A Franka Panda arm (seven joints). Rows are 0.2 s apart.
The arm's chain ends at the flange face. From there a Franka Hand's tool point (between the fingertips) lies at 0.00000 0.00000 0.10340 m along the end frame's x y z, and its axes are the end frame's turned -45 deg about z.
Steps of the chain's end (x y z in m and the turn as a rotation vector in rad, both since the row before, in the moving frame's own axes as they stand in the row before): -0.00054 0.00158 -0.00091 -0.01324 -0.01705 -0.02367; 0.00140 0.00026 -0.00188 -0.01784 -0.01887 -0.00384; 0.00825 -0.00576 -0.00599 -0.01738 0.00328 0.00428; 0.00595 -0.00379 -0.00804 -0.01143 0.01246 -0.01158; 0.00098 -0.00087 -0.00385 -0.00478 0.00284 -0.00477
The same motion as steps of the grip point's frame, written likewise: -0.00372 0.00048 -0.00093 0.00269 -0.02142 -0.02367; -0.00188 0.00110 -0.00191 0.00073 -0.02596 -0.00384; 0.00887 0.00327 -0.00601 -0.01461 -0.00997 0.00428; 0.00697 0.00327 -0.00805 -0.01689 0.00073 -0.01158; 0.00117 0.00064 -0.00385 -0.00539 -0.00137 -0.00477
